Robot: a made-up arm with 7 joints.
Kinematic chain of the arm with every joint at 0, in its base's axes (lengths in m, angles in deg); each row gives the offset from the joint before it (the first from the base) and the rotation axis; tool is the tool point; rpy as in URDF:
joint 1: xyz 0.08 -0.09 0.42 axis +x
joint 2: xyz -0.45 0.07 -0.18 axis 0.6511 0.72 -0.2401
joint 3: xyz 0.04 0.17 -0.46 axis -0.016 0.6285 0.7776
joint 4: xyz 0.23 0.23 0 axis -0.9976 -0.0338 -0.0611
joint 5: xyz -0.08 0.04 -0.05 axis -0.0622 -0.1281 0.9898
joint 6: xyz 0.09 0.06 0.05 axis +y
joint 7: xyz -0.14 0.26 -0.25 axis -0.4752 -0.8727 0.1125
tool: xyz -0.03 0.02 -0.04 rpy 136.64 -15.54 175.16
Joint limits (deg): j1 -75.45..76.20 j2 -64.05..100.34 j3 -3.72..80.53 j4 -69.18..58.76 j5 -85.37..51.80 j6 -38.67..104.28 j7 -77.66..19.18
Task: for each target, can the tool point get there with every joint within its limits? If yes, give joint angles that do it. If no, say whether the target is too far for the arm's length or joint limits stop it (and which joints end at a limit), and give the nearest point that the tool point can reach.
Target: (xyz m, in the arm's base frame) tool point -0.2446 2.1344 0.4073
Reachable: no: too far | nearest point -0.2776 1.2757 0.4122 | short by 0.859 m
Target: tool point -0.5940 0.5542 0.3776
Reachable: yes | joints 5.33 21.00 59.42 -36.12 2.46 48.41 -48.26
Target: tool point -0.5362 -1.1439 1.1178
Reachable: no: joint limits stop it (at a limit: joint 1, joint 2, joint 3, joint 6) | nearest point -0.4371 -0.6040 1.0750 | short by 0.551 m
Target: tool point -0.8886 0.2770 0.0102
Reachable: yes | joints -41.05 50.75 66.38 14.48 31.74 17.37 -52.61
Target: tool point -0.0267 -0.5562 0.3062
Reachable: no: joint limits stop it (at a limit: joint 2, joint 3, joint 4, joint 5, joint 7) | nearest point -0.1497 -0.6628 0.2802 | short by 0.165 m
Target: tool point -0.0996 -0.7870 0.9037
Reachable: no: joint limits stop it (at a limit: joint 1, joint 2, joint 3, joint 6) | nearest point -0.1723 -0.5774 0.9435 | short by 0.225 m
